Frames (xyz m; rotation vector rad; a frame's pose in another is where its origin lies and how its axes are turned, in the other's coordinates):
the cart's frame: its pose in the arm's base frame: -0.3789 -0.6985 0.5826 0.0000 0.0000 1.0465
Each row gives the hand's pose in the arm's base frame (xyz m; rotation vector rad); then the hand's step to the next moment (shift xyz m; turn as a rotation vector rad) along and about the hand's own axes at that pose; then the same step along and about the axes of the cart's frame.
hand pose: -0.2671 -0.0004 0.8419 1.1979 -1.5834 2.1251
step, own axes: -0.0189 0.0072 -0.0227 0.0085 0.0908 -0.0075
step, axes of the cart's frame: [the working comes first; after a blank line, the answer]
step, axes of the arm's base frame: -0.0030 0.0224 -0.0204 -0.0644 -0.0310 -0.0571

0.0179 0.0138 -0.0204 -0.0591 0.0403 -0.0571
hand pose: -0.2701 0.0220 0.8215 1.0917 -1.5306 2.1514
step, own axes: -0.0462 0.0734 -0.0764 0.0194 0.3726 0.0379
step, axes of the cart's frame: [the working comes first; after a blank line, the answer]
step, axes of the arm's base frame: -0.0454 0.0482 -0.0947 -0.2256 -0.1858 -0.2350

0.0190 0.0635 -0.0947 -0.2738 0.1023 -0.2350
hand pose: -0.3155 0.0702 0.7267 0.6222 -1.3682 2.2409
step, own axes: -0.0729 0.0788 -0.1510 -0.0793 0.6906 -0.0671
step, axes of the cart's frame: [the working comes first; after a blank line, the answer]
step, axes of the arm's base frame: -0.0093 0.0936 -0.1596 -0.3460 -0.2361 -0.5588

0.0764 0.0549 -0.1596 -0.3775 0.1813 -0.5588
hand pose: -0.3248 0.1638 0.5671 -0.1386 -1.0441 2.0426
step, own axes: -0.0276 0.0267 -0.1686 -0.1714 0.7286 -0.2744
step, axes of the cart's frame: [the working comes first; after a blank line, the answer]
step, axes of the arm's base frame: 0.0739 0.0776 -0.1357 -0.2199 -0.1836 -0.7440

0.1042 -0.0252 -0.1357 -0.2690 0.0985 -0.7440
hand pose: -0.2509 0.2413 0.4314 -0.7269 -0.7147 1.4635
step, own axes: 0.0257 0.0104 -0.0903 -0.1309 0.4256 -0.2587
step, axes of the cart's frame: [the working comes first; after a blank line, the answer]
step, axes of the arm's base frame: 0.0654 0.0255 -0.0632 -0.0498 -0.1380 -0.4936

0.0548 -0.0438 -0.0632 -0.1444 -0.0260 -0.4936
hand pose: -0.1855 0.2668 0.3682 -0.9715 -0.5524 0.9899
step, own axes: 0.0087 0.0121 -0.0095 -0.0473 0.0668 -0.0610
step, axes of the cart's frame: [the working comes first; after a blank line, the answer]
step, axes of the arm's base frame: 0.0060 0.0061 -0.0154 -0.0047 -0.0539 -0.0866

0.0083 -0.0022 -0.0154 -0.0490 -0.0229 -0.0866
